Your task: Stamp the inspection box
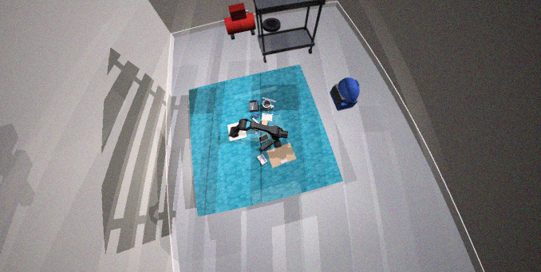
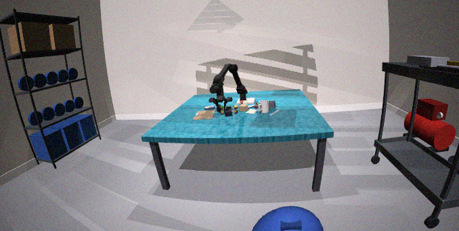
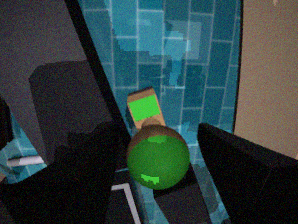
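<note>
Right now my gripper tip is 100 mm past the ink pad, 50 mm to the right of it and 30 mm above it. From my gripper tip the other things lie so: yellow-knobbed stamp: 10 mm ahead, 120 mm to the left, 10 mm below; then white mug: 30 mm ahead, 340 mm to the left; then wooden block: 50 mm behind, 180 mm to the left, 10 mm below.
</note>
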